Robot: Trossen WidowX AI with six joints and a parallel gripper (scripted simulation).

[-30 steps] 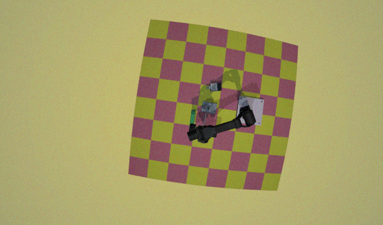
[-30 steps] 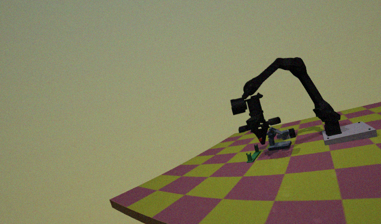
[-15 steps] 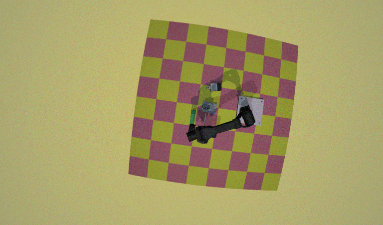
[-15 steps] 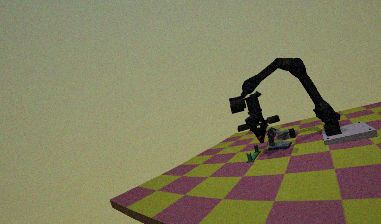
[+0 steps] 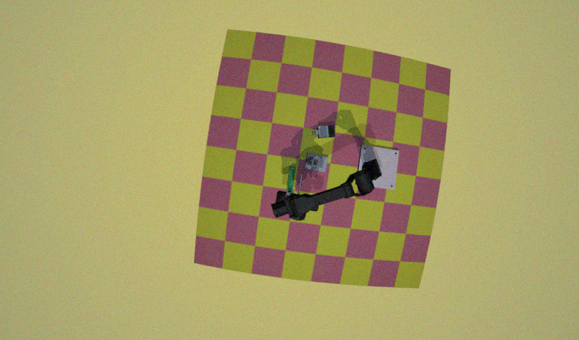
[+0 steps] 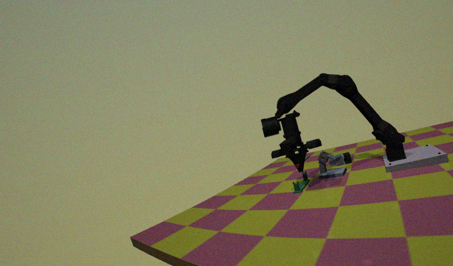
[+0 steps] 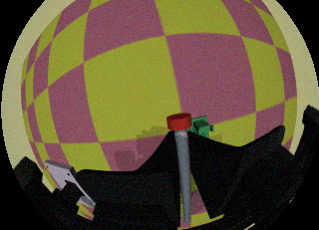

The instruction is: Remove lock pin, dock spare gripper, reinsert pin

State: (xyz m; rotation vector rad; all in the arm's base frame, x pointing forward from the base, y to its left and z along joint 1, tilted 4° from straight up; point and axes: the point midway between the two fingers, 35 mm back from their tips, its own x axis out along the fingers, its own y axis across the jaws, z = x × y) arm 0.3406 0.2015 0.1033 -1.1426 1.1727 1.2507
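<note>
Now: the green cradle 4 cm ahead of my gripper tip, 8 cm to the right of it and 6 cm below it. From my gripper tip the other things lie so: spare gripper: 8 cm behind, 35 cm to the right, 6 cm below; mount: 5 cm behind, 19 cm to the right, 3 cm below.
</note>
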